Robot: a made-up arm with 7 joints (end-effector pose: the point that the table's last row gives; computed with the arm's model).
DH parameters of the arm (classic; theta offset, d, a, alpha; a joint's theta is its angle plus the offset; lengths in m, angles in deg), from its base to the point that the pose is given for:
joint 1: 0 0.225 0 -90
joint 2: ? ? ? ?
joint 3: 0 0.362 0.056 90
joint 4: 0 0 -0.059 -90
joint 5: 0 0.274 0 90
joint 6: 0 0 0.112 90
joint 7: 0 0 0 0
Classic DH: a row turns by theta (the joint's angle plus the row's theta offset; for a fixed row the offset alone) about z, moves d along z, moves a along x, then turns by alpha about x.
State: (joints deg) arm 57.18 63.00 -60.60 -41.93 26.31 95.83 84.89
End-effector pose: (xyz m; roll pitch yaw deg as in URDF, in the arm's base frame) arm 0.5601 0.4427 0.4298 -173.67 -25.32 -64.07
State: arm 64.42 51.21 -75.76 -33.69 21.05 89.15 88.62
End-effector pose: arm 0.4498 0.4410 0.6299 -152.48 -32.18 -76.61
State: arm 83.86 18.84 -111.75 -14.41 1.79 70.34 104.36
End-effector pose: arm 0.1409 0.1788 0.9356 -116.18 -4.39 -123.72
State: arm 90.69 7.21 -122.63 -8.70 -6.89 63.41 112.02
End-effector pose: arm 0.0835 0.0327 0.9601 -121.20 12.36 -140.33
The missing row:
joint 2: 0 0 0 90
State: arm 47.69 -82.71 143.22 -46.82 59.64 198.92 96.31
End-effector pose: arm -0.5324 -0.3407 0.2353 -102.05 20.58 97.87
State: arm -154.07 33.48 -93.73 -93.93 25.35 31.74 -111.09
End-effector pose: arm -0.3363 0.2681 0.4768 -120.70 -10.15 -148.48
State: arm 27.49 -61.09 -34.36 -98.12 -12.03 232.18 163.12
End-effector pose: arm -0.2015 -0.2554 0.6409 22.06 0.55 -18.31
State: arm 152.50 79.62 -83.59 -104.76 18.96 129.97 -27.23
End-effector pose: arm -0.1457 0.5676 0.2708 117.46 14.15 96.73
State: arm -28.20 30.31 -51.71 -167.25 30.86 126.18 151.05
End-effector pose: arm 0.0092 -0.2508 0.1882 -177.89 -51.47 88.07
